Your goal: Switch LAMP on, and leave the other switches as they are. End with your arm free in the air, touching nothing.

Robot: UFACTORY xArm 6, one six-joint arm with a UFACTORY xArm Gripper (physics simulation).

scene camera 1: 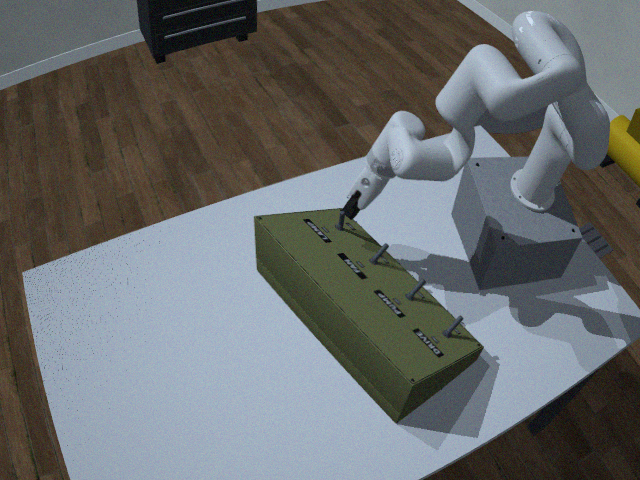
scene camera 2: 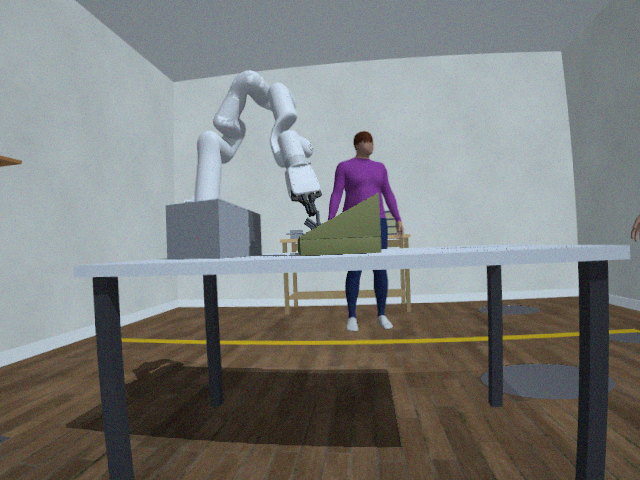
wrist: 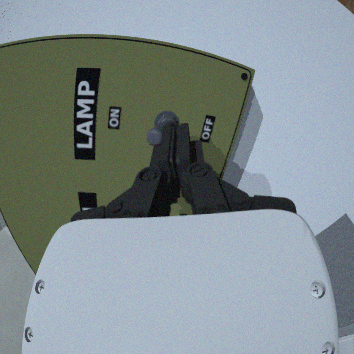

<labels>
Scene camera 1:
my gripper: 348,214
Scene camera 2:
my gripper: 312,215
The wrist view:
my gripper: 178,142
olive sloped switch box: 84,103
</labels>
